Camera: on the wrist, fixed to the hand. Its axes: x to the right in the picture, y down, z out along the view.
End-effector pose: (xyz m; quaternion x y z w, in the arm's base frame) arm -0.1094 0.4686 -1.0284 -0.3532 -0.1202 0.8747 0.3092
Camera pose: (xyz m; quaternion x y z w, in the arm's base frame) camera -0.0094 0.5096 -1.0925 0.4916 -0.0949 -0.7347 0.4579
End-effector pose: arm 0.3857 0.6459 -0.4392 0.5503 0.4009 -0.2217 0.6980
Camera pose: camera 0.3144 0.7406 -0.4809 0.5865 0.0022 0.4925 0.6430
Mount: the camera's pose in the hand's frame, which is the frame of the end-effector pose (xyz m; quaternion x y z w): 0.0046 -0.0501 -0.1151 -0.1424 0.1448 0.7203 0.6633
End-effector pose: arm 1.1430 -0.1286 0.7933 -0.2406 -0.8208 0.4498 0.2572
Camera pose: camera 1.2049 -0.0790 0.8907 0.8525 0.3979 -0.3319 0.0688
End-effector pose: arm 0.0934 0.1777 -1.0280 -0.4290 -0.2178 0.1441 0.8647
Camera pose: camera 0.1581 0.0720 -1.0483 -0.5854 0.2692 0.6253 0.4402
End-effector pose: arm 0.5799 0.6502 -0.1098 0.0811 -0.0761 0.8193 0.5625
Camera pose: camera 0.6196 0.6971 -0.2194 0.1997 0.1441 -0.9495 0.1945
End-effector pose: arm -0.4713 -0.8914 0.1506 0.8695 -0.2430 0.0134 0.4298
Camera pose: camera -0.4241 -0.7808 0.1871 0.3386 -0.7271 0.4098 0.4344
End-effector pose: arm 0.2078 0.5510 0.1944 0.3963 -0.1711 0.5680 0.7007
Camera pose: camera 0.2316 0.6383 0.1073 -0.0424 -0.3784 0.9145 0.1369
